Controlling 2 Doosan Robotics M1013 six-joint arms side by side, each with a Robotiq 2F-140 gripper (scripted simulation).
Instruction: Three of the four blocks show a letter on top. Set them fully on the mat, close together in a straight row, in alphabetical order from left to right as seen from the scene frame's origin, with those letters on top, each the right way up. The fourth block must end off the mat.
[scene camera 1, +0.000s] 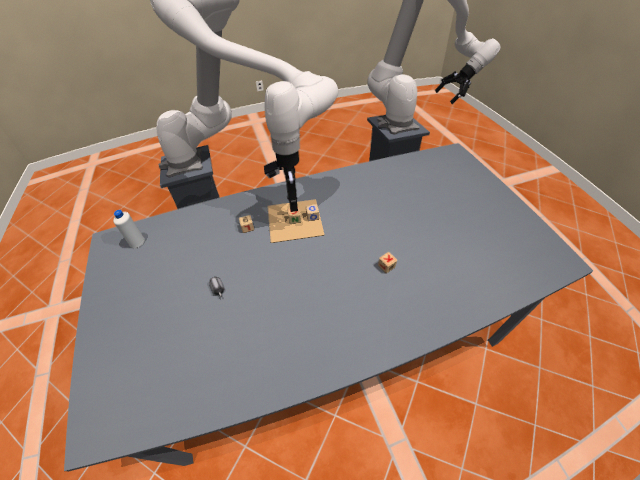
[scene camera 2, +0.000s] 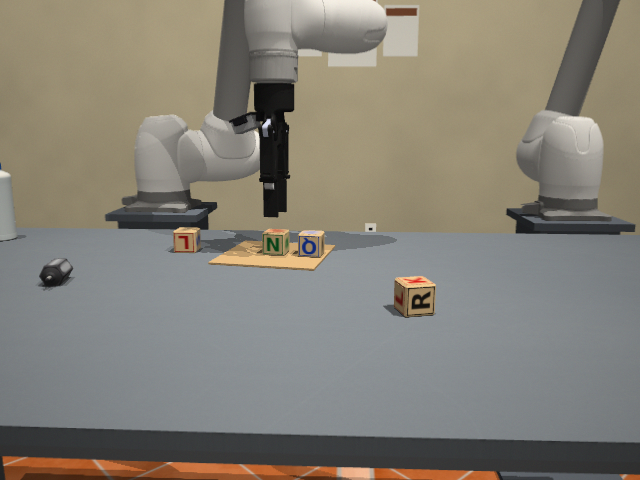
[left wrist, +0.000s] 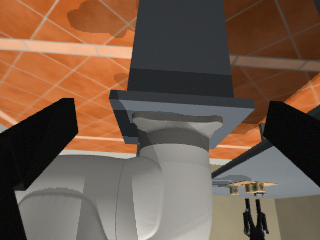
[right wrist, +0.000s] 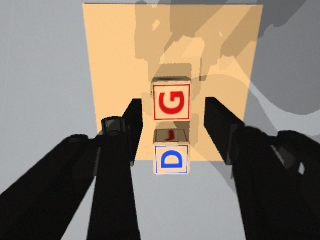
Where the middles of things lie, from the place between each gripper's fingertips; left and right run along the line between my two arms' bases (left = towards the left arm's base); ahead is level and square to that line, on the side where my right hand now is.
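Relative to the k block (scene camera 2: 413, 296), my right hand is 250 mm to the right, 310 mm short of it and 90 mm above it. Counted from my right hand: d block (right wrist: 171, 147), 10 mm ahead, 70 mm to the left, 90 mm below; g block (right wrist: 171, 97), 90 mm below; mat (scene camera 2: 248, 253), 110 mm below.
Counted from my left hand: d block, 980 mm to the right, 630 mm ahead, 90 mm below; g block, 1050 mm to the right, 620 mm ahead, 90 mm below; k block, 800 mm to the right, 940 mm ahead, 100 mm below; mat, 1050 mm to the right, 620 mm ahead, 120 mm below.
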